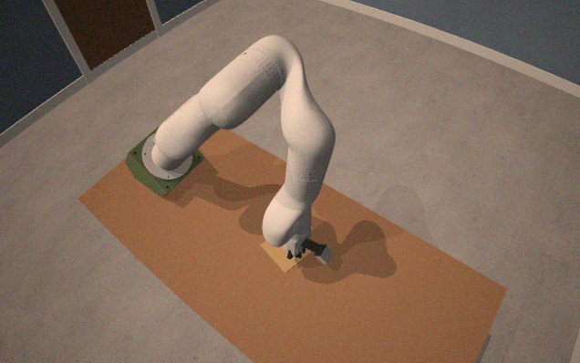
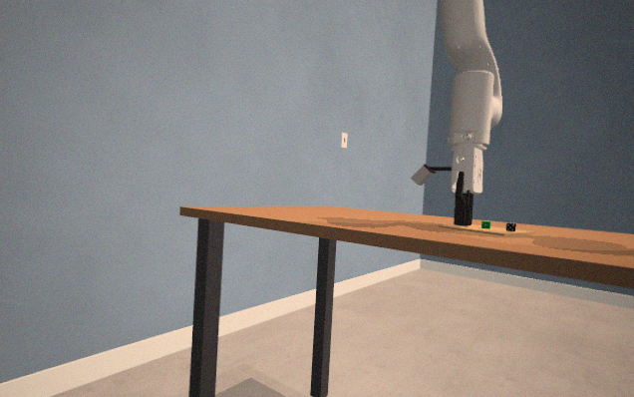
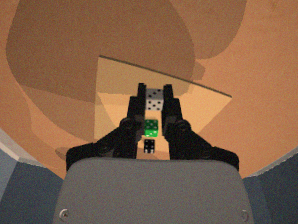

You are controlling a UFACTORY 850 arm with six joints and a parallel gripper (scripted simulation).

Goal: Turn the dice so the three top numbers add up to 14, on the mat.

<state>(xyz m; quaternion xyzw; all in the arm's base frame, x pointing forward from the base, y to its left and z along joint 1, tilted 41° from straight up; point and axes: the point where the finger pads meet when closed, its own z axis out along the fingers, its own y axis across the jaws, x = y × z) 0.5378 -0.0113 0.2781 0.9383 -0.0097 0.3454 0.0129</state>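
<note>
My hand is 1 cm above the white die. Also, from my hand: black die (10 cm behind, 1 cm below); green die (5 cm behind, 1 cm below); mat (5 cm behind, 2 cm below).
</note>
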